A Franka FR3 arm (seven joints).
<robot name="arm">
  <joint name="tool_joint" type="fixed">
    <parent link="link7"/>
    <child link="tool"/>
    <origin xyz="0 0 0.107"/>
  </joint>
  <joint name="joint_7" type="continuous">
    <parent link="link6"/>
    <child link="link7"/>
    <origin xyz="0.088 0 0" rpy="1.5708 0 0"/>
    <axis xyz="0 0 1"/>
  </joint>
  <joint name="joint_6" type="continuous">
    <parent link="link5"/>
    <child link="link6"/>
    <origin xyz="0 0 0" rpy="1.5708 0 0"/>
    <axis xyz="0 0 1"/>
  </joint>
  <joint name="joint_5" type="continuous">
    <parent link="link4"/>
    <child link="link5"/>
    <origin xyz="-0.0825 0.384 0" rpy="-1.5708 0 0"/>
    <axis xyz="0 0 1"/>
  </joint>
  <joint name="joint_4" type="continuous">
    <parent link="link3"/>
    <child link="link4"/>
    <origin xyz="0 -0.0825 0" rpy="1.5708 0 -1.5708"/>
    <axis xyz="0 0 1"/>
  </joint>
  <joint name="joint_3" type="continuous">
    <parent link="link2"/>
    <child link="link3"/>
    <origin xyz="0.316 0 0" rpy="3.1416 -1.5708 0"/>
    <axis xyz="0 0 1"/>
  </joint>
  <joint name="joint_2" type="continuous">
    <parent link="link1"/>
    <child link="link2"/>
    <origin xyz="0 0 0" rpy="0 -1.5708 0"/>
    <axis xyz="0 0 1"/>
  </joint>
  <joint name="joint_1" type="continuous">
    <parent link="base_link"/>
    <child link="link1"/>
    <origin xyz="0 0 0.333" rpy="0 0 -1.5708"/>
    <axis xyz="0 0 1"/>
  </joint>
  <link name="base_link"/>
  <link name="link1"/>
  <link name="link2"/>
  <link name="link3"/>
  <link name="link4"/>
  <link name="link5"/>
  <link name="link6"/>
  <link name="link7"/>
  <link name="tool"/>
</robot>
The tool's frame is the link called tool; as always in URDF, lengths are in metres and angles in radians. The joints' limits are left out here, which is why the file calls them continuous.
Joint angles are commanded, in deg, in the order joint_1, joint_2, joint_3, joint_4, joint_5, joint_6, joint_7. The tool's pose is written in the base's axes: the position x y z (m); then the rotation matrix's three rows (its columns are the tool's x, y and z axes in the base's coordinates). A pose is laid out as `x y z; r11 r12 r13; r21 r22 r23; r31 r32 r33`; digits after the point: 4 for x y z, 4 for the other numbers.
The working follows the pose.
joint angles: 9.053, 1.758, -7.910, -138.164, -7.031, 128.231, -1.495
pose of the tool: 0.4672 0.0055 0.2833; 0.9708 0.1388 -0.1958; 0.1202 -0.9873 -0.1042; -0.2078 0.0776 -0.9751
Where each joint sits with the arm in this pose, in the base's axes (m; each line is computed from the numbers above, not from the rounded line before):
joint_1: 0.0000 0.0000 0.3330
joint_2: 0.0000 0.0000 0.3330
joint_3: 0.0096 0.0015 0.6489
joint_4: 0.0920 0.0032 0.6463
joint_5: 0.4024 0.0084 0.4057
joint_6: 0.4024 0.0084 0.4057
joint_7: 0.4881 0.0167 0.3876
the tool: 0.4672 0.0055 0.2833

